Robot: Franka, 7 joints.
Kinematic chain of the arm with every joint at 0, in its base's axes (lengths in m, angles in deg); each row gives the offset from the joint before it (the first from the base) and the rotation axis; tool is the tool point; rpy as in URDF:
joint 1: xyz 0 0 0.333 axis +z
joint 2: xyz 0 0 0 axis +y
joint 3: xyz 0 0 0.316 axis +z
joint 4: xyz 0.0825 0 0 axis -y
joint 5: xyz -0.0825 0 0.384 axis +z
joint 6: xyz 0 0 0 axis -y
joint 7: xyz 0.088 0 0 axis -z
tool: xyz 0 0 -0.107 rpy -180 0 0
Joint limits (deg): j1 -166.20..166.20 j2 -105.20..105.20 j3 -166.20..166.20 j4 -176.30..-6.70 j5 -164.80..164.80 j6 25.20..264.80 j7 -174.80..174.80
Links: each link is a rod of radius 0.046 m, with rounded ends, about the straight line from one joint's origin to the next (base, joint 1, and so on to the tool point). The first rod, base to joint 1, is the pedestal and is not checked.
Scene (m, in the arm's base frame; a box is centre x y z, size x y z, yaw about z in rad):
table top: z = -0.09
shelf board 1: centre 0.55 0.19 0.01 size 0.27 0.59 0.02 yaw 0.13
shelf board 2: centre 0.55 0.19 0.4 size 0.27 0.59 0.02 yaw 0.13
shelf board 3: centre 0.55 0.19 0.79 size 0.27 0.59 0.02 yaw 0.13
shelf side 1: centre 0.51 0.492 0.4 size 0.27 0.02 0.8 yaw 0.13
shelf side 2: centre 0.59 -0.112 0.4 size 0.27 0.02 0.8 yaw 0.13
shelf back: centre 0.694 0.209 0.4 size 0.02 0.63 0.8 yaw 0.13
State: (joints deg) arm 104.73 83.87 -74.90 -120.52 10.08 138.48 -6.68
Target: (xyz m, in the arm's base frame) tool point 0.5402 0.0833 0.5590
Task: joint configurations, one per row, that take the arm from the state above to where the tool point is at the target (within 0.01 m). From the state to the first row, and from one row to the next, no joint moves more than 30 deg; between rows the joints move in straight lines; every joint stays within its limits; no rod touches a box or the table.
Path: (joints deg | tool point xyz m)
1: 103.42 55.83 -73.82 -134.46 9.24 134.76 -18.28 | 0.4509 0.1894 0.2150
2: 102.11 27.80 -72.75 -148.41 8.41 131.04 -29.88 | 0.3648 0.1443 0.1903
3: 100.81 -0.24 -71.67 -162.35 7.57 127.32 -41.48 | 0.2498 0.1448 0.1704
4: 99.50 -28.27 -70.60 -176.30 6.74 123.60 -53.08 | 0.1219 0.1657 0.1868
5: 103.44 -1.85 -82.39 -172.15 6.60 122.29 -43.80 | 0.1759 0.0795 0.1447
6: 107.39 24.56 -94.19 -167.99 6.47 120.98 -34.52 | 0.2400 -0.0138 0.1742
7: 111.33 50.98 -105.98 -163.84 6.34 119.66 -25.24 | 0.2944 -0.0694 0.2783
8: 115.28 77.40 -117.78 -159.68 6.20 118.35 -15.96 | 0.3097 -0.0510 0.4260
9: 119.22 103.81 -129.57 -155.53 6.07 117.04 -6.68 | 0.2601 0.0466 0.5590
10: 105.34 88.97 -119.83 -137.63 8.08 128.85 -6.68 | 0.4070 0.0751 0.5643
11: 91.45 74.13 -110.09 -119.73 10.09 140.66 -6.68 | 0.5402 0.0833 0.5590

